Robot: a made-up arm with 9 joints. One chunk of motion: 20 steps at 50 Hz.
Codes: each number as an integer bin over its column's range. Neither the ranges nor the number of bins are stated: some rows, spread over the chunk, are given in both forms.
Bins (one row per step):
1: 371 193 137 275 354 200 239 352 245
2: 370 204 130 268 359 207 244 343 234
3: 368 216 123 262 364 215 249 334 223
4: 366 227 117 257 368 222 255 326 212
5: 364 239 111 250 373 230 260 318 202
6: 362 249 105 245 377 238 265 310 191
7: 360 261 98 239 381 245 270 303 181
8: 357 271 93 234 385 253 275 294 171
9: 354 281 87 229 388 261 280 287 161
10: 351 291 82 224 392 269 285 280 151
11: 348 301 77 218 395 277 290 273 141
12: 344 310 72 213 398 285 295 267 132
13: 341 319 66 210 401 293 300 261 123
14: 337 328 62 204 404 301 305 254 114
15: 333 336 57 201 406 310 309 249 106
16: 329 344 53 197 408 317 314 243 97
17: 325 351 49 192 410 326 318 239 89
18: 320 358 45 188 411 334 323 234 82
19: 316 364 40 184 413 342 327 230 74
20: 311 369 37 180 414 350 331 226 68
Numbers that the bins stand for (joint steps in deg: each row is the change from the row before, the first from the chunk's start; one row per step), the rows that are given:
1: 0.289 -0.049 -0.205 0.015 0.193 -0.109 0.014 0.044 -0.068
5: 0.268 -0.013 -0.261 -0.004 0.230 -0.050 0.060 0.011 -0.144
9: 0.239 0.020 -0.313 -0.021 0.259 0.011 0.103 -0.019 -0.216
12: 0.210 0.043 -0.345 -0.033 0.279 0.058 0.135 -0.039 -0.268
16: 0.166 0.069 -0.386 -0.046 0.298 0.120 0.176 -0.062 -0.329
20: 0.113 0.089 -0.420 -0.059 0.310 0.185 0.213 -0.079 -0.380
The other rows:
2: 0.286 -0.040 -0.220 0.010 0.203 -0.095 0.025 0.036 -0.088
3: 0.280 -0.031 -0.235 0.005 0.212 -0.079 0.036 0.027 -0.107
4: 0.274 -0.022 -0.248 0.001 0.220 -0.066 0.049 0.019 -0.127
6: 0.263 -0.005 -0.274 -0.008 0.238 -0.034 0.070 0.003 -0.164
7: 0.257 0.004 -0.289 -0.013 0.246 -0.021 0.081 -0.004 -0.181
8: 0.248 0.012 -0.300 -0.017 0.253 -0.005 0.092 -0.012 -0.199
10: 0.230 0.028 -0.323 -0.025 0.267 0.026 0.114 -0.026 -0.234
11: 0.222 0.036 -0.334 -0.029 0.273 0.042 0.124 -0.033 -0.252
13: 0.201 0.050 -0.358 -0.036 0.285 0.073 0.146 -0.045 -0.283
14: 0.189 0.057 -0.367 -0.040 0.291 0.089 0.157 -0.051 -0.299
15: 0.177 0.063 -0.377 -0.043 0.295 0.107 0.165 -0.056 -0.313
17: 0.154 0.075 -0.395 -0.050 0.302 0.138 0.185 -0.066 -0.343
18: 0.139 0.080 -0.403 -0.053 0.304 0.154 0.195 -0.071 -0.356
19: 0.128 0.085 -0.414 -0.056 0.308 0.169 0.204 -0.075 -0.370

